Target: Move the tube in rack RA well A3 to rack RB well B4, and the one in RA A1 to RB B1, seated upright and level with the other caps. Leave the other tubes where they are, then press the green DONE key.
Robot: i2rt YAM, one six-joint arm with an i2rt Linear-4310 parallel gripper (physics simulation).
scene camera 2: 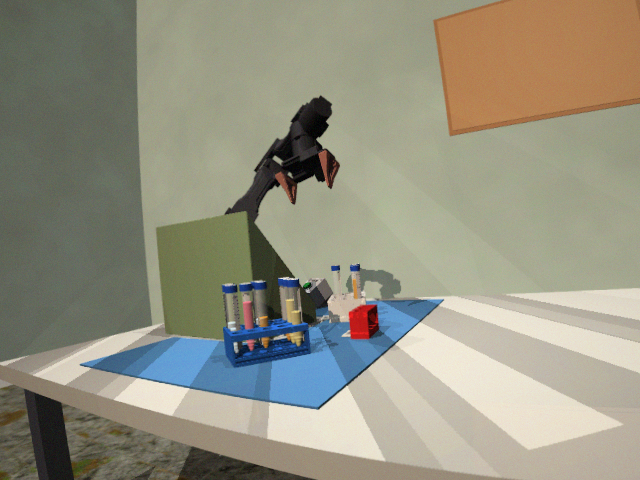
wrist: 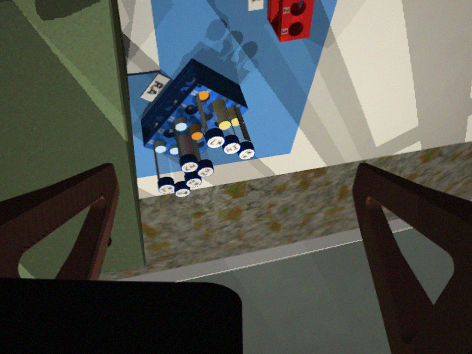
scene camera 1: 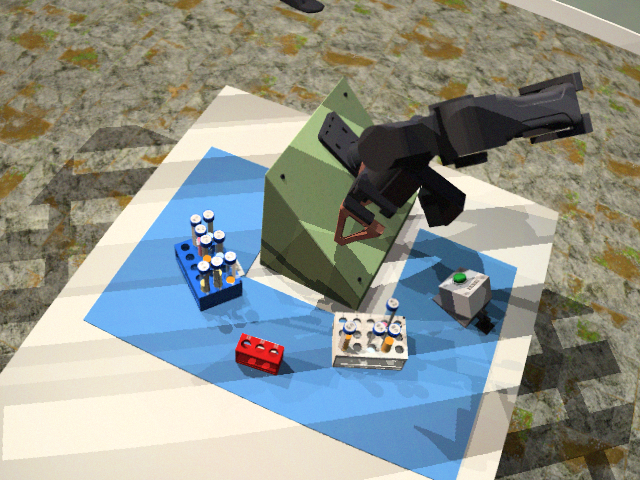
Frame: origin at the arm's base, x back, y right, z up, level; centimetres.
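Seen in the pictures: gripper, fingertip midpoint: (scene camera 2: 311, 195) (wrist: 235, 176) (scene camera 1: 346, 223); arm's base, origin of the base link: (scene camera 2: 214, 259) (scene camera 1: 355, 158).
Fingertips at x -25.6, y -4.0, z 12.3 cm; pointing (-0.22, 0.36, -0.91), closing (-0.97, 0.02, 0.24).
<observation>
Pixels of each thing's top centre, then the offset from my fingertips to it. Level surfaces: height alone.
- blue rack RA, middle of its top: (wrist: 195, 128) (scene camera 2: 264, 325) (scene camera 1: 207, 262) dy +23.5, dx +0.1, dz -24.1 cm
- white rack, middle of its top: (scene camera 1: 371, 335) (scene camera 2: 347, 296) dy -9.3, dx -3.0, dz -24.1 cm
- green DONE key, middle of its top: (scene camera 1: 461, 276) (scene camera 2: 307, 282) dy -22.2, dx +13.9, dz -21.6 cm
- grey box, middle of its top: (scene camera 1: 472, 280) (scene camera 2: 312, 278) dy -24.2, dx +12.9, dz -20.7 cm
- small red three-hole rack, middle of its top: (wrist: 298, 8) (scene camera 1: 259, 348) (scene camera 2: 363, 308) dy +8.1, dx -12.6, dz -24.1 cm
- blue mat, its level: dz -29.1 cm
The blue rack RA (scene camera 1: 221, 297) (scene camera 2: 271, 355) (wrist: 220, 80) holds several upright blue-capped tubes; its RA label (wrist: 155, 87) shows in the wrist view. I cannot tell which tubes are in A1 and A3. The white rack (scene camera 1: 369, 362) (scene camera 2: 338, 310), its label not readable, holds several capped tubes, among them one (scene camera 1: 392, 304) at its back right. The green DONE key (scene camera 1: 459, 277) (scene camera 2: 307, 285) is on top of a grey box (scene camera 1: 464, 299) (scene camera 2: 320, 292). My gripper (scene camera 1: 360, 237) (scene camera 2: 312, 195) (wrist: 235, 176) is open and empty, high above the table and away from both racks.
A small red three-hole rack (scene camera 1: 258, 355) (scene camera 2: 363, 322) (wrist: 295, 35) stands between the two racks, nearer the blue mat's edge. The green wedge mount (scene camera 1: 310, 217) (scene camera 2: 204, 279) (wrist: 55, 125) of my arm stands behind the racks. The blue mat (scene camera 1: 310, 397) (scene camera 2: 294, 384) lies under the racks.
</observation>
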